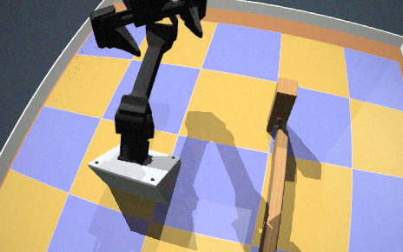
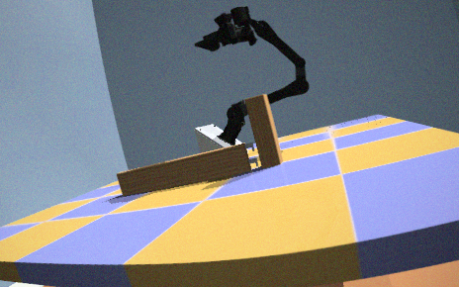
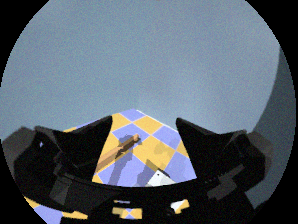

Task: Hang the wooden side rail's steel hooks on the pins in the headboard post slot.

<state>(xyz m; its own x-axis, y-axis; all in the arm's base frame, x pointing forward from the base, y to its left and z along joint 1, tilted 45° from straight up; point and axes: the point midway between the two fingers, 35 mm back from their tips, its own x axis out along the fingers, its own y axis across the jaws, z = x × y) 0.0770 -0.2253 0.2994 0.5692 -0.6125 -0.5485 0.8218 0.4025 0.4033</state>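
The headboard post lies 220 mm ahead of my gripper tip, 160 mm to the left of it and 350 mm below it.
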